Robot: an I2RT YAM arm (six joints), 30 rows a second.
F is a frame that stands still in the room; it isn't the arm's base.
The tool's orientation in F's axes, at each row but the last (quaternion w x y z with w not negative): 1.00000 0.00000 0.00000 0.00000; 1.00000 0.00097 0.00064 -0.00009; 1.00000 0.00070 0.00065 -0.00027; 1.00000 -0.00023 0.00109 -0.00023; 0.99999 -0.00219 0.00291 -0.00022; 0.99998 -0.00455 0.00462 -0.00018; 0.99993 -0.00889 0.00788 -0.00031
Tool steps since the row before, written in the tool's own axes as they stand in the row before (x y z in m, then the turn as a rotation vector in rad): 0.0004 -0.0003 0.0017 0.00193 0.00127 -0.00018; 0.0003 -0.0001 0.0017 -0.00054 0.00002 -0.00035; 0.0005 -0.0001 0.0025 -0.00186 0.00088 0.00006; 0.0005 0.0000 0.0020 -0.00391 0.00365 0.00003; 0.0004 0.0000 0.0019 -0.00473 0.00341 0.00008; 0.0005 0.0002 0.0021 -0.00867 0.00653 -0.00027; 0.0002 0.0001 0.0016 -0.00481 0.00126 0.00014
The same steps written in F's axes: 0.0004 -0.0003 0.0017 0.00193 0.00127 -0.00018; 0.0003 -0.0001 0.0017 -0.00054 0.00002 -0.00035; 0.0005 -0.0001 0.0025 -0.00186 0.00088 0.00006; 0.0005 0.0000 0.0020 -0.00391 0.00365 0.00004; 0.0004 0.0000 0.0019 -0.00473 0.00341 0.00009; 0.0005 0.0002 0.0021 -0.00867 0.00653 -0.00025; 0.0002 0.0001 0.0016 -0.00481 0.00127 0.00019
